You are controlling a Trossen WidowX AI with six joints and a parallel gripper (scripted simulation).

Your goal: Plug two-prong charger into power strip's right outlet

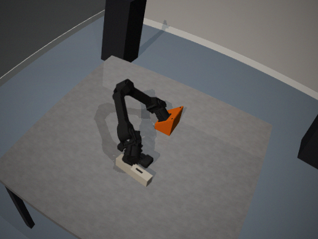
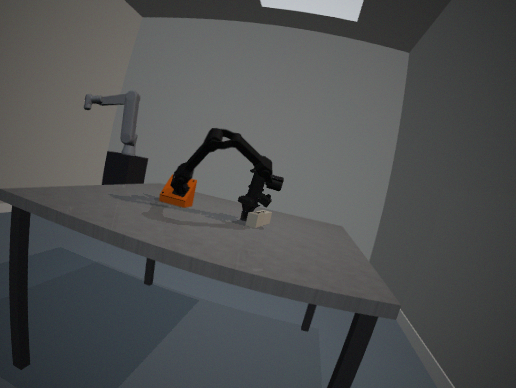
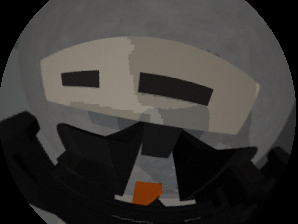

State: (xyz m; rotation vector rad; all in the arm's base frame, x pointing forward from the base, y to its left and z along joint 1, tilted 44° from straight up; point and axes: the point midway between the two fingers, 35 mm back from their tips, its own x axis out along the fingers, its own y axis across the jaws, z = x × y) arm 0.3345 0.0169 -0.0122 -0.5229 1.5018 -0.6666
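Now: gripper tip 2 cm short of the dark charger and 1 cm below it.
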